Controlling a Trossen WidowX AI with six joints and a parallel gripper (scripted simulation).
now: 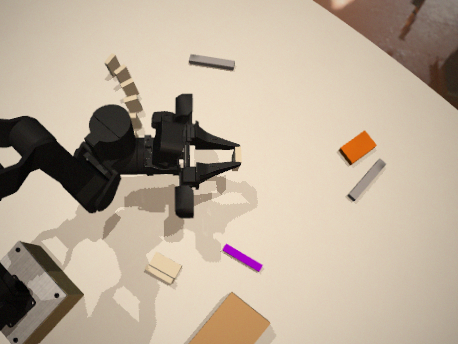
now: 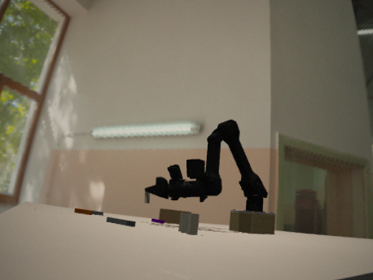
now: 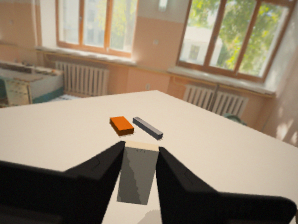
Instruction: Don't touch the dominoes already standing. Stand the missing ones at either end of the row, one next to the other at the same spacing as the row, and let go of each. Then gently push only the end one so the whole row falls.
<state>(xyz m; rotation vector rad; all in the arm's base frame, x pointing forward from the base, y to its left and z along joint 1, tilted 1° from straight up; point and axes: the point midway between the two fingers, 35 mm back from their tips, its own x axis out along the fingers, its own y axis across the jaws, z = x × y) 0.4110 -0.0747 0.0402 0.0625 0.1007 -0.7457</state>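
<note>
Now: the purple bar 10 cm behind my gripper tip, 11 cm to the right of it and 11 cm below it. From my gripper tip the other things lie so: orange block 20 cm ahead, 12 cm to the right, 11 cm below; box 21 cm behind, 18 cm to the right, 9 cm below.
</note>
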